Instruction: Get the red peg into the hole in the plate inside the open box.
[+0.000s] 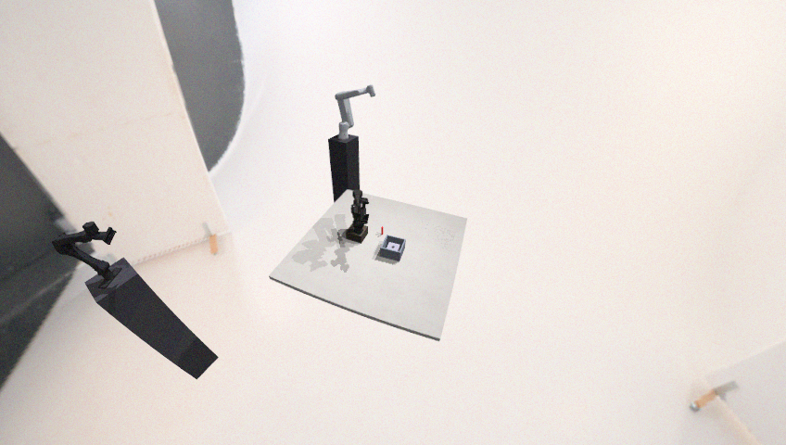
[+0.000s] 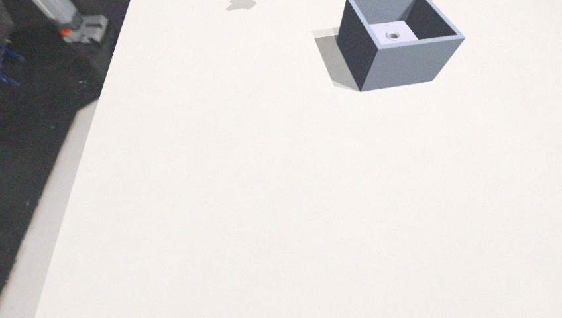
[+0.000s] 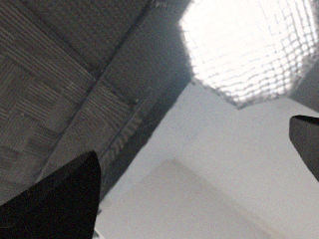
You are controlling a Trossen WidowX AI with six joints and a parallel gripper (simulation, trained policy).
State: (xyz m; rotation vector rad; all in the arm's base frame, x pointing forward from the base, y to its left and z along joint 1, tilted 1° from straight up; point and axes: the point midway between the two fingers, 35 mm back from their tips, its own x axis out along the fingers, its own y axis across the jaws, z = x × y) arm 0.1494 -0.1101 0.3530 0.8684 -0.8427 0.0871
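The red peg lies 3 cm behind my gripper tip, 26 cm to the left of it and 41 cm below it. Round my gripper tip: grey-blue box 15 cm ahead, 11 cm to the left, 42 cm below.
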